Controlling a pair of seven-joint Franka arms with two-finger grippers.
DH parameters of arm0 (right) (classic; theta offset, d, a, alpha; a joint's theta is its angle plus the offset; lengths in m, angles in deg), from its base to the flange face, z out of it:
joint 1: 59.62 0.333 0 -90
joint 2: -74.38 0 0 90
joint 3: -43.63 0.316 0.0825 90
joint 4: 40.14 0 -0.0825 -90
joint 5: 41.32 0.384 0 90
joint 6: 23.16 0 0.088 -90
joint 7: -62.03 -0.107 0 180
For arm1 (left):
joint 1: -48.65 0.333 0 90
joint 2: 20.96 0 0 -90
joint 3: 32.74 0.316 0.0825 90
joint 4: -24.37 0 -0.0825 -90
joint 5: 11.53 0.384 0 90
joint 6: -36.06 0 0.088 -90
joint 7: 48.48 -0.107 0 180
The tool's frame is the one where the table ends.
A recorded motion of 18 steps. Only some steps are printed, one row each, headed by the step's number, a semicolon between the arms.
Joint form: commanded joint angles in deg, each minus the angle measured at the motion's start. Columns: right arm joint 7, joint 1, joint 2, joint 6, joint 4, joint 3, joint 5; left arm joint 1, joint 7, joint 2, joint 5, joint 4, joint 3, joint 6.
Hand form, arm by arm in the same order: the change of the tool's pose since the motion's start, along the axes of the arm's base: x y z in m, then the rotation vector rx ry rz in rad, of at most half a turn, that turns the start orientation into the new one. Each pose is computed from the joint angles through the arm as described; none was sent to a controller.
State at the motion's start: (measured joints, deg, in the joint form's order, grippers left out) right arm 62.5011 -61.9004 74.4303 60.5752 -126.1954 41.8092 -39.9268; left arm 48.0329 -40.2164 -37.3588 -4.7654 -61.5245 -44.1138 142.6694
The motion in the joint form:
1: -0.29 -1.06 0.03 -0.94 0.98 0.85 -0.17; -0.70 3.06 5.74 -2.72 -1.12 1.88 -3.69
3: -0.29 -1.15 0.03 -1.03 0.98 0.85 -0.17; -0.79 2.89 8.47 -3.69 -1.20 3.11 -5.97
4: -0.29 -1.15 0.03 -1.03 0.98 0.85 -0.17; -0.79 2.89 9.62 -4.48 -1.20 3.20 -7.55
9: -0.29 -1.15 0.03 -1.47 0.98 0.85 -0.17; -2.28 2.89 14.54 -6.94 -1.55 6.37 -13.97
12: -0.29 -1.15 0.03 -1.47 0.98 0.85 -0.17; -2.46 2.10 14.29 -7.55 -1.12 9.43 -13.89
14: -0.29 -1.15 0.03 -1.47 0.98 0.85 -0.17; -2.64 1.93 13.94 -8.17 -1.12 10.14 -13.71
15: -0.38 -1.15 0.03 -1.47 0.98 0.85 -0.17; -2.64 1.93 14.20 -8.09 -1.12 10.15 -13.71
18: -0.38 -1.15 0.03 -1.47 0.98 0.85 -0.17; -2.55 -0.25 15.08 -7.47 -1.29 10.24 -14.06
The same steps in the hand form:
1: -0.0018 -0.0022 0.0062 -0.0032 0.0002 -0.0086; -0.0271 0.0090 0.0469 -0.0278 -0.0105 0.0833
3: -0.0021 -0.0030 0.0061 -0.0031 0.0017 -0.0101; -0.0409 0.0199 0.0713 -0.0343 -0.0146 0.1032
4: -0.0021 -0.0030 0.0061 -0.0031 0.0017 -0.0101; -0.0487 0.0202 0.0807 -0.0429 -0.0048 0.1068
9: -0.0029 -0.0029 0.0054 -0.0025 0.0094 -0.0099; -0.0823 0.0346 0.1168 -0.0643 0.0331 0.1389
12: -0.0029 -0.0029 0.0054 -0.0025 0.0094 -0.0099; -0.0777 0.0613 0.1180 -0.0738 0.0289 0.1750
14: -0.0029 -0.0029 0.0054 -0.0025 0.0094 -0.0099; -0.0752 0.0652 0.1148 -0.0836 0.0333 0.1812
15: -0.0029 -0.0029 0.0054 -0.0026 0.0094 -0.0115; -0.0765 0.0656 0.1174 -0.0829 0.0286 0.1812
18: -0.0029 -0.0029 0.0054 -0.0026 0.0094 -0.0115; -0.0816 0.0687 0.1241 -0.0700 0.0208 0.1464

